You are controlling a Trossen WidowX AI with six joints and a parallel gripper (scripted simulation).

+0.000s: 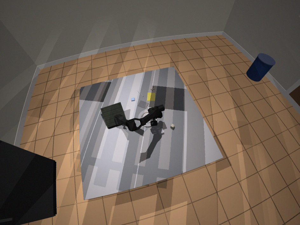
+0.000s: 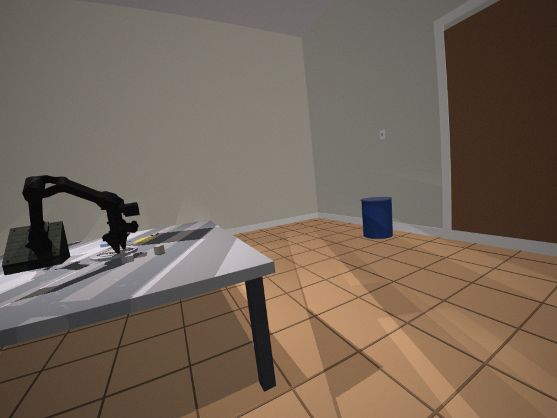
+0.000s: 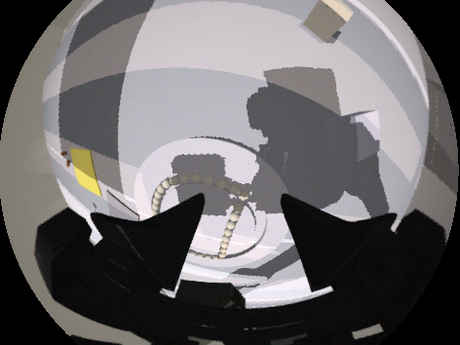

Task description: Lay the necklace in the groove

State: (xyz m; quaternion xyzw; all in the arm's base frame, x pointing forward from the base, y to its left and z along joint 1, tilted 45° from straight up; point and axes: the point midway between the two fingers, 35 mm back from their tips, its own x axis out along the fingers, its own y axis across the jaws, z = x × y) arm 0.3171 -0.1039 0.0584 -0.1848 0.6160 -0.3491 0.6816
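The round bead board is 40 mm behind my gripper tip, 50 mm to the left of it and 10 mm below it. The rest, counted from my gripper tip: grey card 20 mm behind, 230 mm to the left, 20 mm below; beige cube 160 mm ahead, 130 mm to the right; white block 30 mm ahead, 140 mm to the right, 10 mm below.
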